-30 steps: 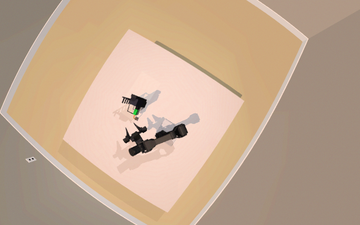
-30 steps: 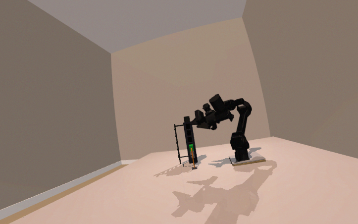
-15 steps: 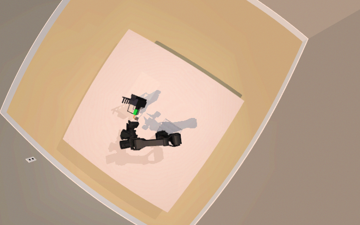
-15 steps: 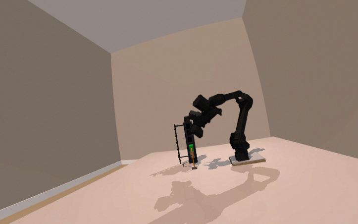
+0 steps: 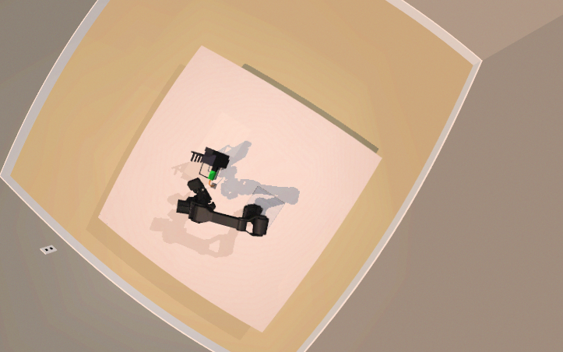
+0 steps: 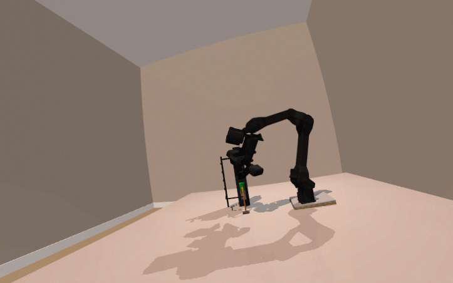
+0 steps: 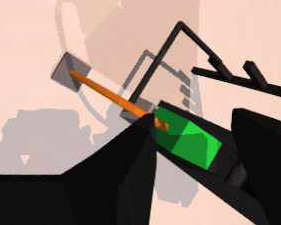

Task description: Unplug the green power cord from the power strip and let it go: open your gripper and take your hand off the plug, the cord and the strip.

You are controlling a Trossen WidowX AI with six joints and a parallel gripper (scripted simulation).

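The green plug lies 8 cm to the right of my gripper tip and 4 cm below it.
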